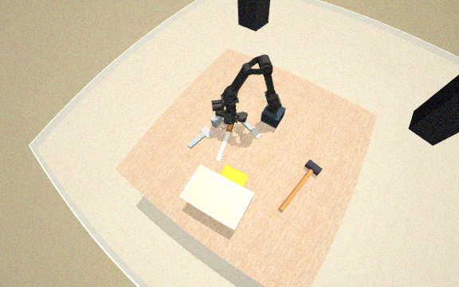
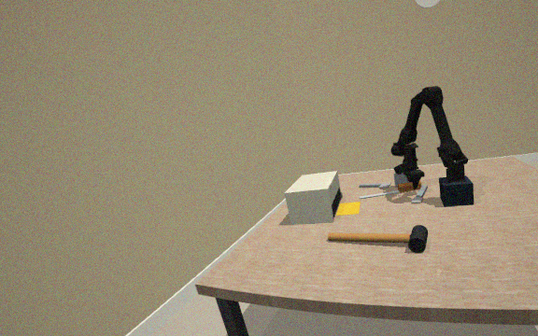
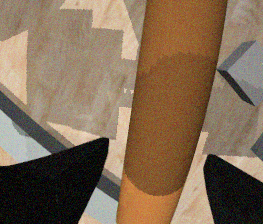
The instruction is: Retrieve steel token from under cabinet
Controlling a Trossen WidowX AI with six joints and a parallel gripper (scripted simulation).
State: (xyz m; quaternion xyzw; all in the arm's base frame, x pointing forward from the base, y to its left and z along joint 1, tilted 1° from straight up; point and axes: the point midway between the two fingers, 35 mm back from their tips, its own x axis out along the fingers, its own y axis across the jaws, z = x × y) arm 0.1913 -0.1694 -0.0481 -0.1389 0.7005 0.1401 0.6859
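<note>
My gripper tip is 60 mm short of the tiny cube and 20 mm to the left of it. Round my gripper tip: grey t-shaped tool (200 mm ahead, 80 mm to the right); grey flat tool (120 mm to the left, 40 mm behind); grey block (70 mm to the right, 60 mm ahead, 30 mm above).
</note>
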